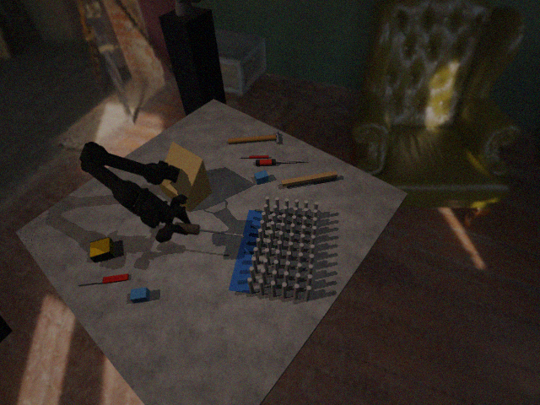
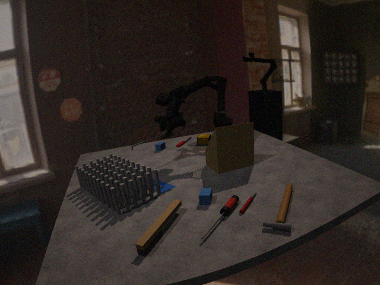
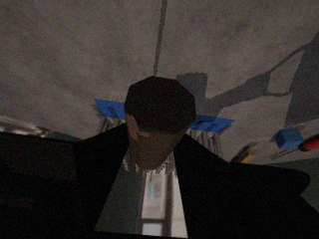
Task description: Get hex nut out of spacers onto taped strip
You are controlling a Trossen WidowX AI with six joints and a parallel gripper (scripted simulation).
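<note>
My gripper tip is now 9 cm short of the brown-handled hook tool and 4 cm to the right of it. Round my gripper tip: yellow block 33 cm behind, 23 cm to the right, 13 cm below; then blue taped strip 17 cm ahead, 12 cm to the left, 15 cm below.
</note>
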